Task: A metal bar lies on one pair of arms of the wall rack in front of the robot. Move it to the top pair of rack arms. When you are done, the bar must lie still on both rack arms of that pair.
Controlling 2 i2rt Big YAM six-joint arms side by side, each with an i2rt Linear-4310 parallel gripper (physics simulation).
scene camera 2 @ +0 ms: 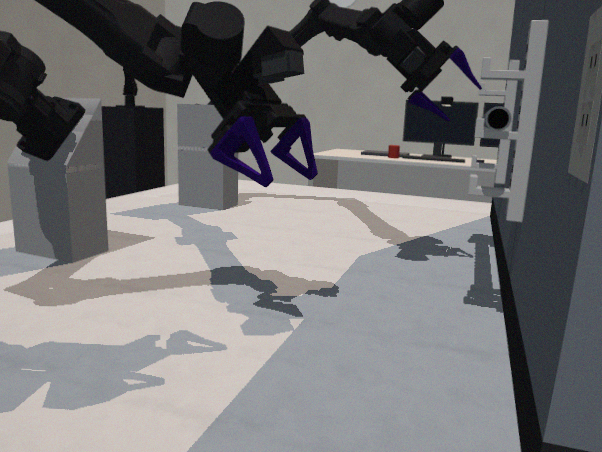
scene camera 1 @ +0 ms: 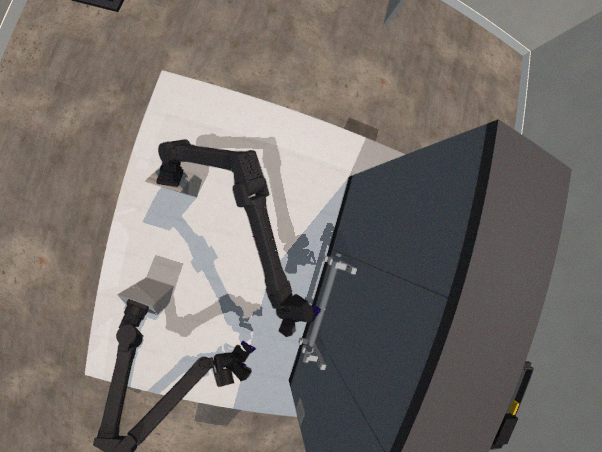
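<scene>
A grey metal bar [scene camera 1: 324, 300] [scene camera 2: 486, 118] with a dark hollow end lies on the middle pair of arms of the wall rack [scene camera 1: 354, 271] [scene camera 2: 534, 120]. The top rack arm [scene camera 2: 505, 74] above it holds no bar. My left gripper [scene camera 1: 316, 311] [scene camera 2: 465, 104] is open and empty in front of the bar. In scene camera 2 its fingers are tilted, the upper tip higher than the bar and the lower tip near bar height, both apart from it. My right gripper [scene camera 1: 251, 360] [scene camera 2: 289, 180] is open and empty, farther back from the rack, above the table.
The rack is fixed to a dark wall panel [scene camera 1: 400, 225] [scene camera 2: 530, 260] at the edge of the white table [scene camera 1: 235, 110] [scene camera 2: 150, 320]. Lower rack arms [scene camera 2: 492, 191] stick out under the bar. A desk with a monitor [scene camera 2: 435, 122] and a red cup [scene camera 2: 394, 151] stands in the background.
</scene>
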